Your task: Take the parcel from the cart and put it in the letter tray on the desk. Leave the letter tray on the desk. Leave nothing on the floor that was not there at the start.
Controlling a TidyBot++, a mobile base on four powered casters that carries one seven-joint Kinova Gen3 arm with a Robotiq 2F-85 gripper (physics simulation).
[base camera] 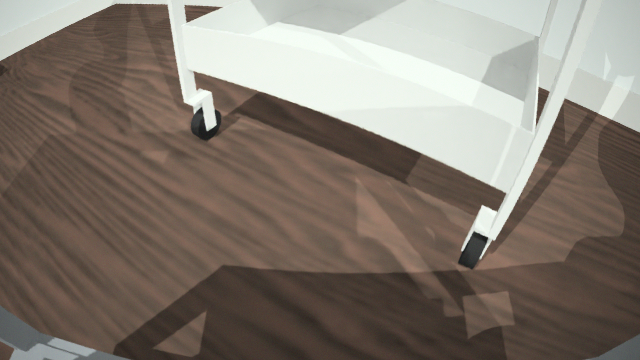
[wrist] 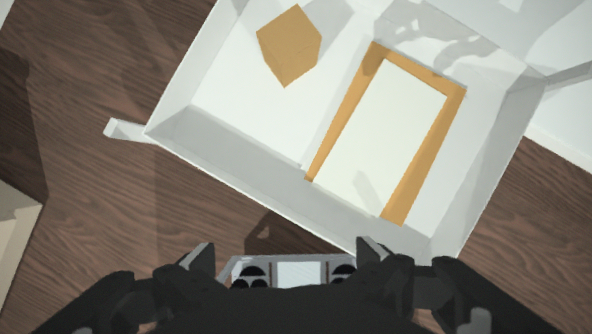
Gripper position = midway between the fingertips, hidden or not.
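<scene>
Brown cardboard parcel (wrist: pixel 290 44); out of frame in the base camera view. Tan strip (wrist: pixel 397 208); base camera view, out of frame. White cart (base camera: pixel 462 89), also in the wrist view (wrist: pixel 224 111). My gripper (wrist: pixel 286 255).
</scene>
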